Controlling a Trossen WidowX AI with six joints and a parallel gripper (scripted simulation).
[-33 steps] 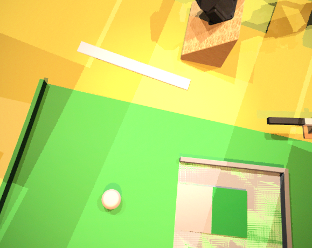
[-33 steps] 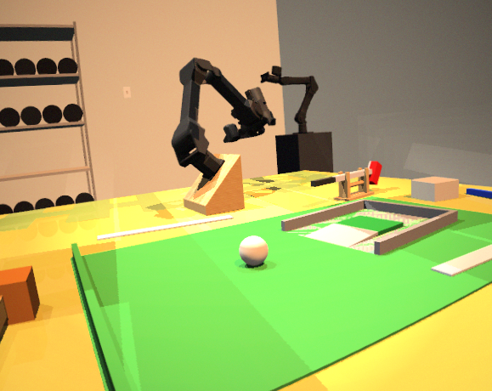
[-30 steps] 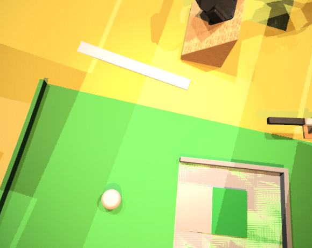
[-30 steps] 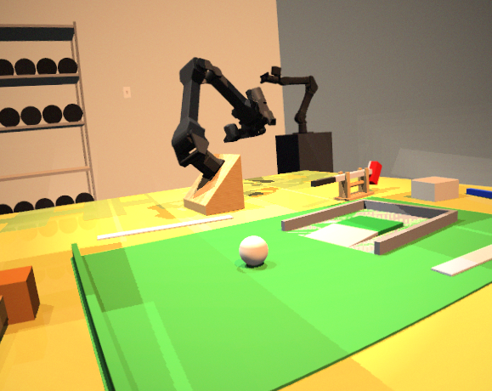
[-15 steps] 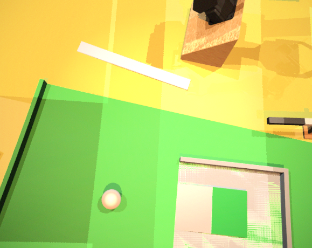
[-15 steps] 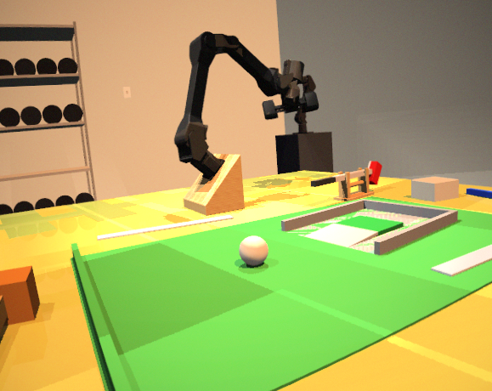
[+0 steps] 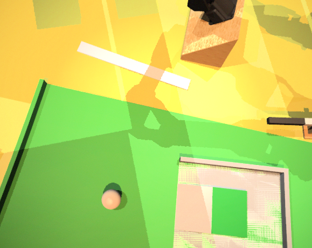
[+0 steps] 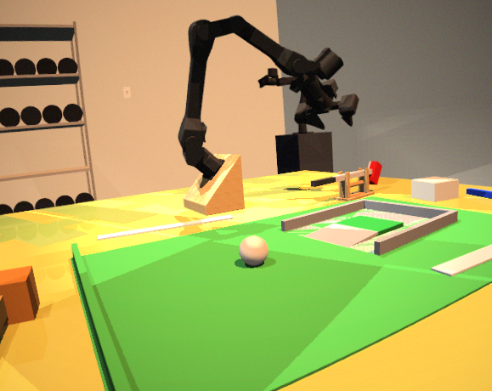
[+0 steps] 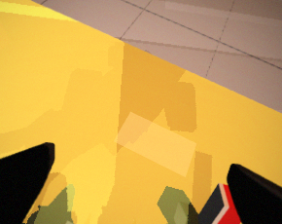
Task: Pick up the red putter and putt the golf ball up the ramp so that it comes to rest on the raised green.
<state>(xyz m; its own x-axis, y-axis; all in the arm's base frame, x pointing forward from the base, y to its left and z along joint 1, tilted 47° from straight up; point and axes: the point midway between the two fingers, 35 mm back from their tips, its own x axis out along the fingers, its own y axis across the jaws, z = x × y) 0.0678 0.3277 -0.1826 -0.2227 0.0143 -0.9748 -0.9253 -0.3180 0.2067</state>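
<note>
The red putter lies 13 cm below my gripper tip, 12 cm ahead of it and 8 cm to the right of it. From my gripper tip the other things lie so: wooden rack: 16 cm below, 12 cm ahead, 6 cm to the right; then white golf ball: 53 cm to the right, 42 cm ahead, 17 cm below.
</note>
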